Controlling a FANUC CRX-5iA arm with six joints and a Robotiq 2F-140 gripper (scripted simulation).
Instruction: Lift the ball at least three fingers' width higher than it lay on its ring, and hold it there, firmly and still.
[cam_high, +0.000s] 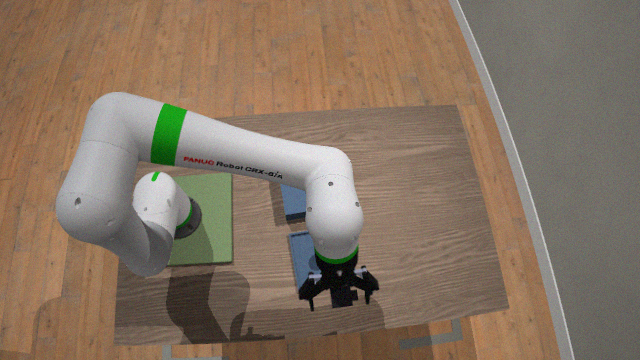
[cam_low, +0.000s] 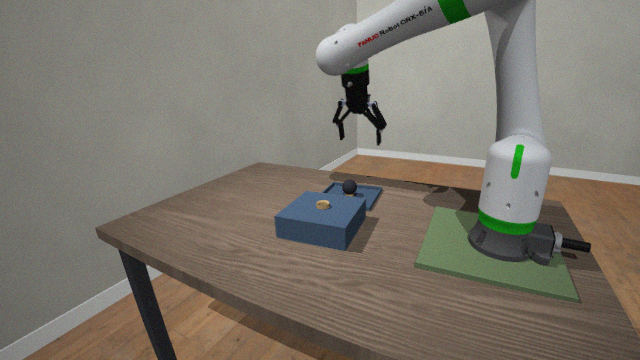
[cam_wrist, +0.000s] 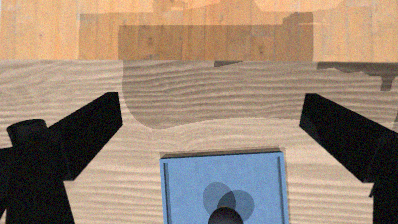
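My gripper is now 30 mm past the dark grey ball, 160 mm to the right of it and 140 mm above it. From my hand the other things lie so: flat blue tray (30 mm behind, 160 mm to the left, 170 mm below).
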